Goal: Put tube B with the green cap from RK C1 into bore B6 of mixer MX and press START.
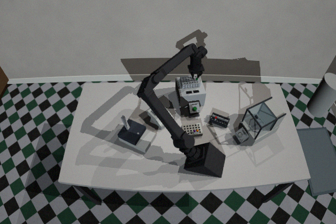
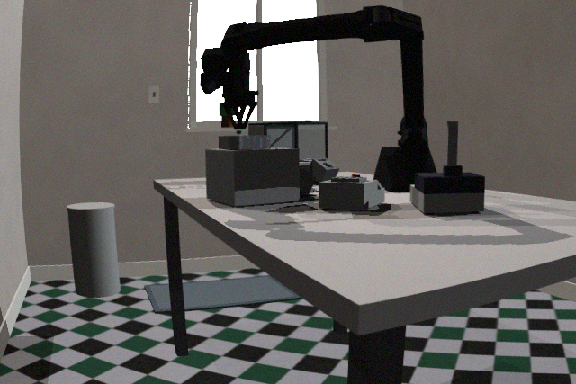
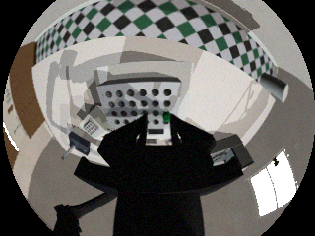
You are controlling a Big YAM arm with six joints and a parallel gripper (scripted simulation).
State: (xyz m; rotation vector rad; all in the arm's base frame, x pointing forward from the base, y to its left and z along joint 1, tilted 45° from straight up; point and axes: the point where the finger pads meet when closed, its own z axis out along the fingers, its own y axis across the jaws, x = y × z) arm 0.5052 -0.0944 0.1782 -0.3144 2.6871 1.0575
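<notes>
The tube B is 1 cm to the right of my hand and 4 cm below it. Round my hand: bore block: 3 cm to the left, 4 cm below; then green start key: 17 cm behind, 2 cm to the right, 12 cm below; then magnet block MG: 21 cm behind, 20 cm to the right, 17 cm below.
</notes>
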